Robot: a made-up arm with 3 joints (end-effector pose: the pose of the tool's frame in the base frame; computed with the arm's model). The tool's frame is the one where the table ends. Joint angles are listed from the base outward.
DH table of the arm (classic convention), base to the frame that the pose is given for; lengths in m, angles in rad. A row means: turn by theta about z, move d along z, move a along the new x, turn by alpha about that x. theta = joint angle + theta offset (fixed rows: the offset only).
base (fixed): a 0, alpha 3.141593, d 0, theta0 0
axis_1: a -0.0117, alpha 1.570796, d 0.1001, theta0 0
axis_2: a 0.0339, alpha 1.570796, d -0.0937, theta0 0
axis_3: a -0.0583, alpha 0, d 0, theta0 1.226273
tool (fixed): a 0, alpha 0, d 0.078, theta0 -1.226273
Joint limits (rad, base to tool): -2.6..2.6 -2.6..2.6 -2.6..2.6
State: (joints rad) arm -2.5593 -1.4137 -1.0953
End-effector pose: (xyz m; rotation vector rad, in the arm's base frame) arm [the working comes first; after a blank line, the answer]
Working (the frame after each row of the table, in the pose's form):
after base (fixed): 0.0000 0.0000 0.0000 -3.1416 0.0000 0.0000
after axis_1: 0.0098 -0.0064 -0.1001 -0.5665 -1.8904 1.8904
after axis_2: 0.0569 0.0747 -0.0666 1.7222 -0.5161 2.0164
after axis_3: 0.0686 0.0761 -0.1237 1.7290 -0.6442 2.1056

0.1330 0.0338 -0.1115 1.4772 0.3874 1.1951
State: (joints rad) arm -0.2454 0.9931 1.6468
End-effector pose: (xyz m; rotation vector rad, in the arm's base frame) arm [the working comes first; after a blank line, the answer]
Working (the frame after each row of the table, in the pose's form):
after base (fixed): 0.0000 0.0000 0.0000 -3.1416 0.0000 0.0000
after axis_1: -0.0113 -0.0028 -0.1001 -1.5622 -0.1926 0.1926
after axis_2: 0.0294 -0.0892 -0.1285 -0.1218 0.9879 0.2249
after axis_3: 0.0629 -0.0968 -0.1756 1.4382 0.3779 2.7443

0.1263 -0.0809 -0.1330 0.7383 0.8752 1.7141
